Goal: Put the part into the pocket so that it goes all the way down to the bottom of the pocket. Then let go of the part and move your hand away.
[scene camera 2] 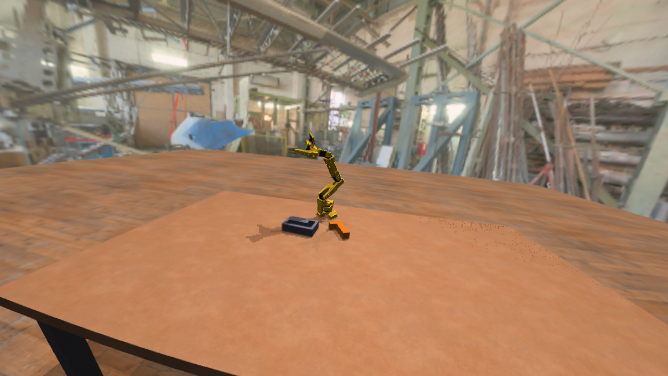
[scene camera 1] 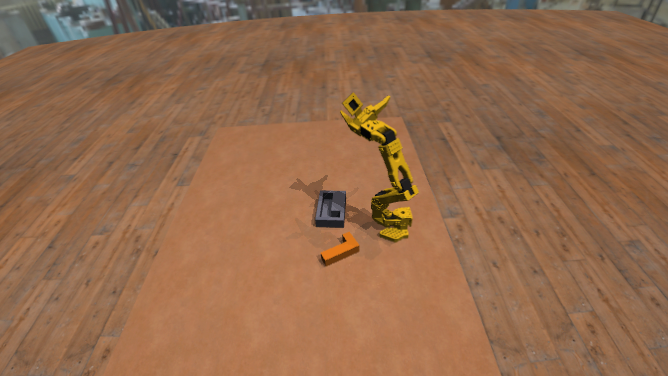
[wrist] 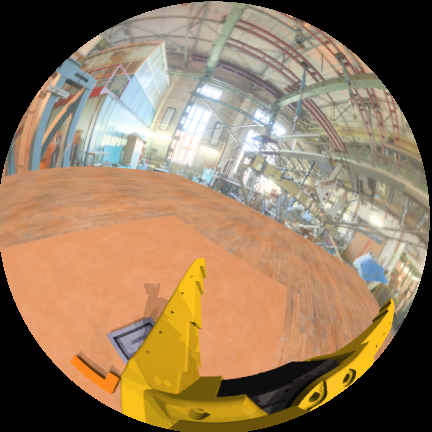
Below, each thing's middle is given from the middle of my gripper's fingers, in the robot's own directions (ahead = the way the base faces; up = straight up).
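Relative to my hand, the dark grey pocket block (scene camera 1: 330, 212) is 340 mm below, 140 mm ahead and 20 mm to the left. The orange L-shaped part (wrist: 111, 380) is far below my hand, a fair way ahead of it and a fair way to the left of it.
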